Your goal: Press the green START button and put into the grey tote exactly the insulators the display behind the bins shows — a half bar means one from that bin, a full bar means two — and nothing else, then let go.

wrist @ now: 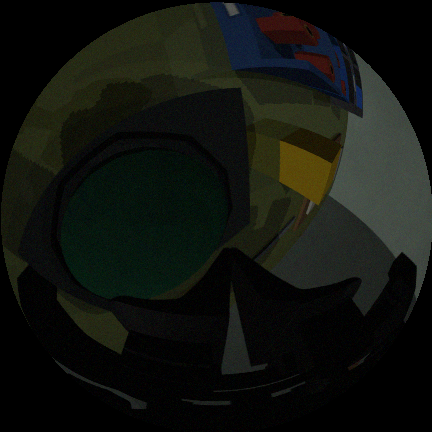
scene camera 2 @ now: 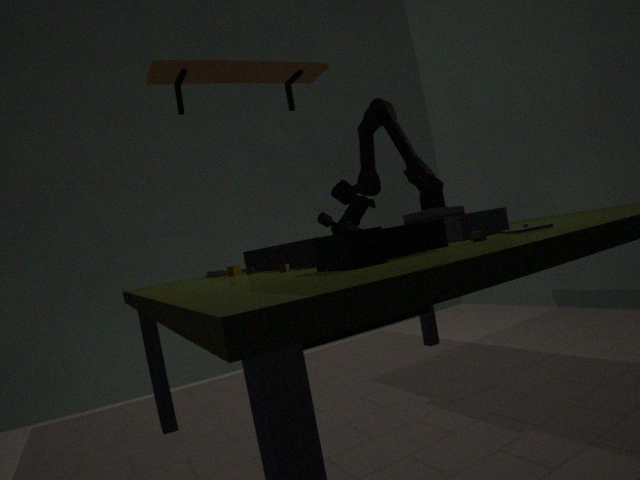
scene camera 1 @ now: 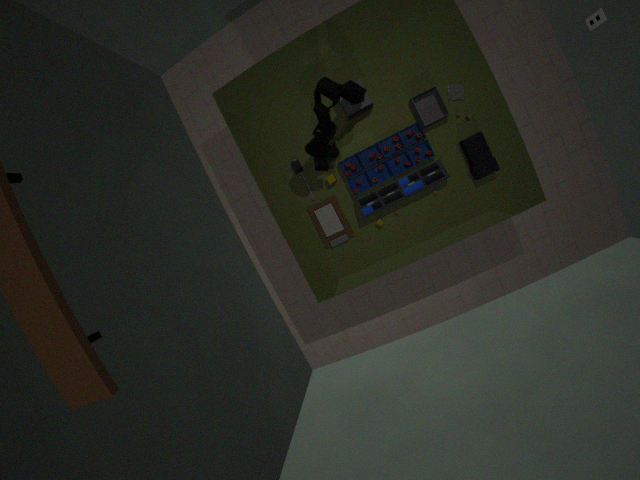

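My gripper is shut and empty. In the wrist view its tips overlap the lower right edge of the green START button on a dark housing; whether they touch is unclear. In scene camera 1 the arm hides the button. Red insulators lie in the blue bins, two rows of four. The display shows a half blue bar in the leftmost column's lower row, and in the third column a half bar above a full bar. The grey tote looks empty.
A yellow block stands between button and bins; another yellow block lies behind the display. A brown board with a white sheet, a long thin tool, a black box and a grey plate lie around.
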